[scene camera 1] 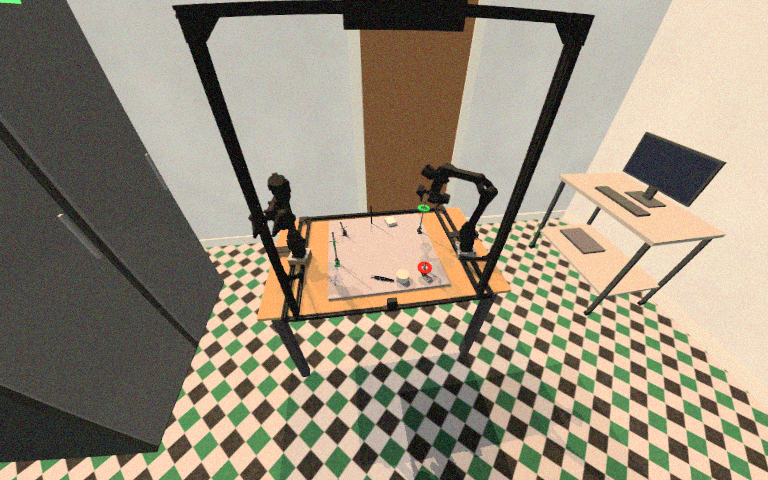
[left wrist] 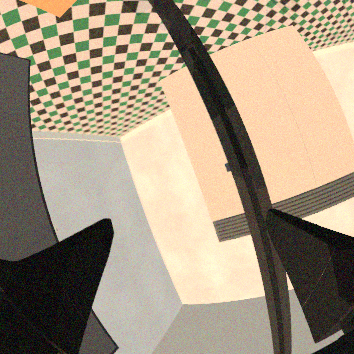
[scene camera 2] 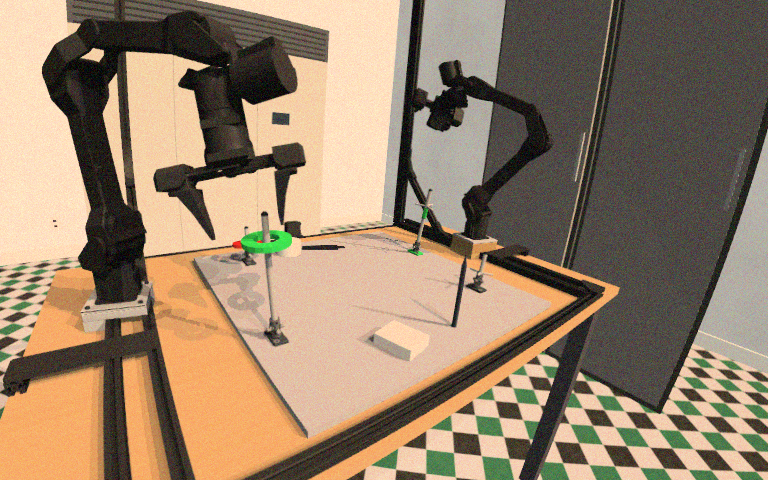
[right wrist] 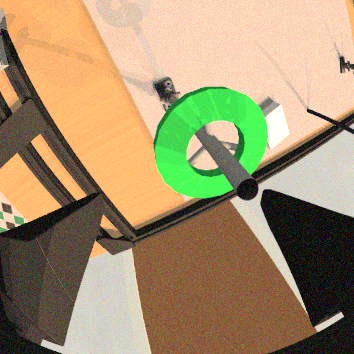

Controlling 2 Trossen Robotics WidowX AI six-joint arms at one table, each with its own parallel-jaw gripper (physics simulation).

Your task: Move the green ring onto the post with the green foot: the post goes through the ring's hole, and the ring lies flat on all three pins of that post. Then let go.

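Places are measured from the left arm's base along level axes (x back, y down, z right), in millimetres.
Pixels of known places: left gripper, between the fingertips: (left wrist: 190, 223) (scene camera 2: 426, 116); right gripper, between the fingertips: (scene camera 1: 428, 204) (scene camera 2: 248, 232) (right wrist: 184, 199); left arm's base, origin of its link: (scene camera 1: 299, 253) (scene camera 2: 475, 236); right arm's base, origin of its link: (scene camera 1: 466, 248) (scene camera 2: 119, 294).
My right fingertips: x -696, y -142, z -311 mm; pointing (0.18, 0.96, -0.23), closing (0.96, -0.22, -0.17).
Observation:
For each thing: its top centre in the pictures, then the offset to it from my right fingertips. "pt": a spot on its surface instead.
- green ring, centre of its top: (right wrist: 219, 151) (scene camera 2: 266, 236) (scene camera 1: 423, 207) dx +26, dy +12, dz +15 mm
- tall grey post, a spot on its surface: (scene camera 2: 270, 288) pt dx +30, dy +92, dz +13 mm
- post with the green foot, a spot on its surface: (scene camera 2: 422, 226) (scene camera 1: 335, 249) pt dx +491, dy +100, dz +311 mm
- red ring, centre of its top: (scene camera 2: 247, 240) (scene camera 1: 424, 266) dx +31, dy +130, dz +372 mm
- cream cylinder, centre of its top: (scene camera 2: 288, 240) (scene camera 1: 402, 273) dx +141, dy +150, dz +410 mm
- dark pen, centre of its top: (scene camera 2: 323, 245) (scene camera 1: 382, 277) dx +242, dy +174, dz +418 mm
- white block, centre of its top: (scene camera 2: 402, 334) (right wrist: 275, 127) (scene camera 1: 390, 219) dx +220, dy +165, dz -60 mm
- thin dark rod, centre of its top: (scene camera 2: 466, 254) dx +340, dy +45, dz -45 mm
- short post, a spot on its surface: (scene camera 2: 480, 274) (scene camera 1: 343, 228) pt dx +498, dy +147, dz +67 mm
The green ring (scene camera 1: 419, 208) (scene camera 2: 257, 247) (right wrist: 172, 145) sits high around a tall grey post (scene camera 2: 270, 288) with a dark foot. The post with the green foot (scene camera 1: 335, 249) (scene camera 2: 422, 226) stands upright at the other side of the board, its pins near the top, no ring on it. My right gripper (scene camera 1: 433, 197) (scene camera 2: 248, 230) (right wrist: 184, 199) is open and empty, fingers pointing down, close above the green ring but apart from it. My left gripper (scene camera 2: 430, 107) (left wrist: 190, 223) is open and empty, raised high and turned away from the board.
A red ring (scene camera 1: 419, 267) (scene camera 2: 236, 245) is on a short post, near a cream cylinder (scene camera 1: 402, 276) and a dark pen (scene camera 1: 382, 278). A white block (scene camera 2: 400, 338) (right wrist: 277, 125), a thin dark rod (scene camera 2: 459, 294) and a short post (scene camera 1: 343, 229) (scene camera 2: 480, 274) also stand on the board.

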